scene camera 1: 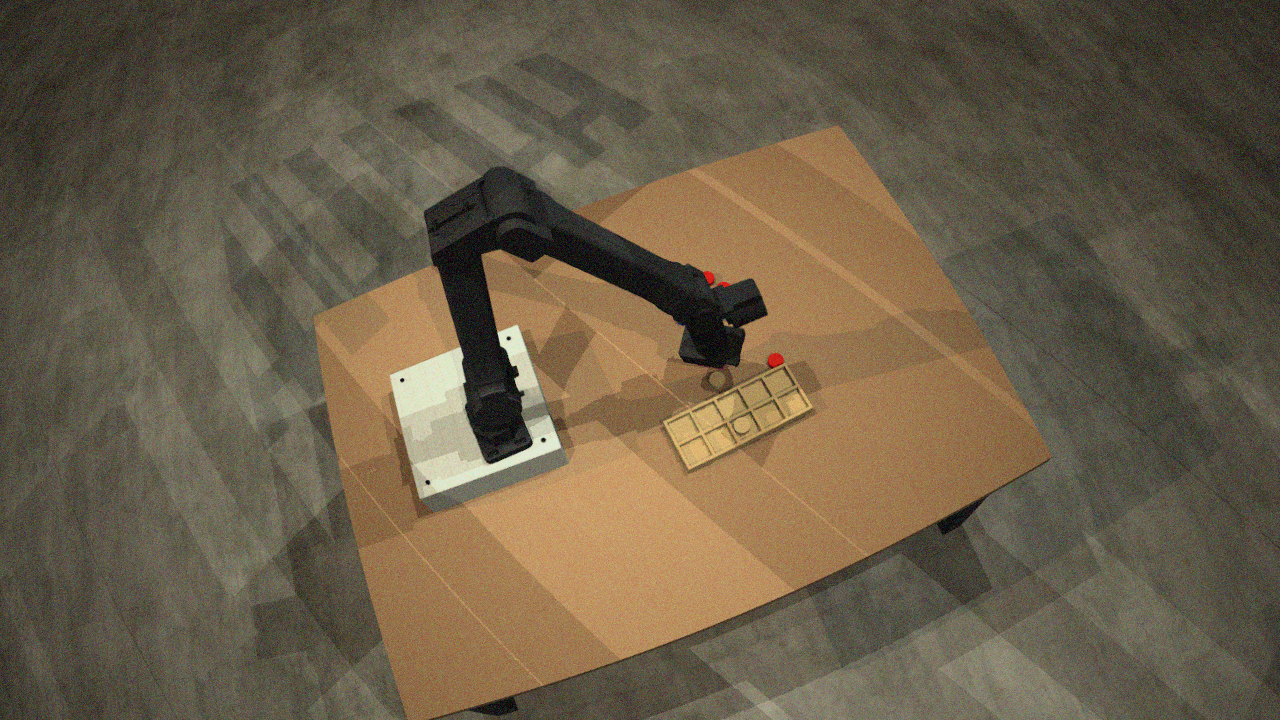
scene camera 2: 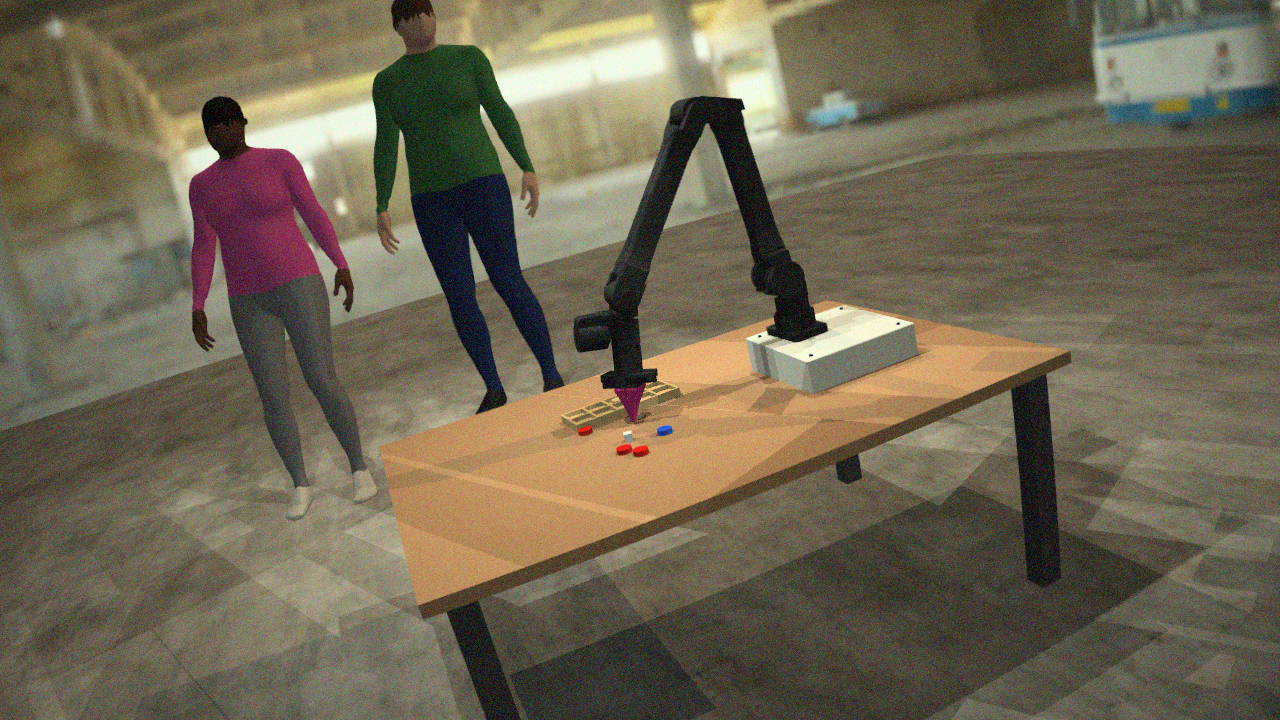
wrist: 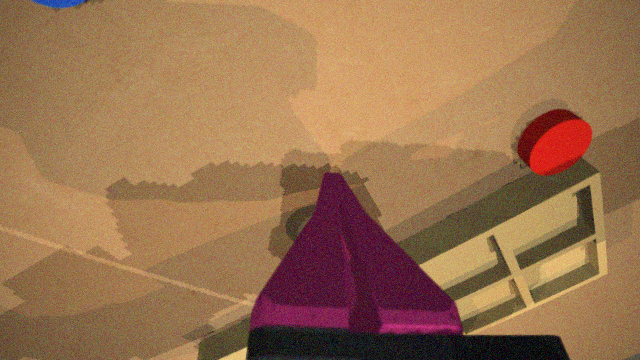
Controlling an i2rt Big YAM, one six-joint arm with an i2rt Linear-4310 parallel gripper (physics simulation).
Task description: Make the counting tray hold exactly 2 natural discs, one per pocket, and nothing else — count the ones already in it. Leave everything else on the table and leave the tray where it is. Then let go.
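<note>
The counting tray (scene camera 1: 750, 438) (scene camera 2: 575, 424) (wrist: 500, 212) is a long tan box with two rows of pockets. A natural disc (scene camera 1: 742, 424) sits in a middle pocket of one long row. Another natural disc (scene camera 1: 718, 379) (wrist: 296, 223) lies on the table beside the tray's long side; in the wrist view the fingers hide most of it. My gripper (scene camera 2: 634, 420) (wrist: 330, 183) is shut, its magenta fingers together with nothing between them. It points down beside that loose disc, low over the table. In scene camera 1 the arm hides the fingers.
A red disc (scene camera 1: 776, 360) (scene camera 2: 584, 430) (wrist: 562, 145) lies close to the tray's corner. Two more red discs (scene camera 2: 623, 449) (scene camera 2: 640, 451), a blue disc (scene camera 2: 664, 430) (wrist: 59, 2) and a small white block (scene camera 2: 627, 436) lie on the other side of the gripper from the tray.
</note>
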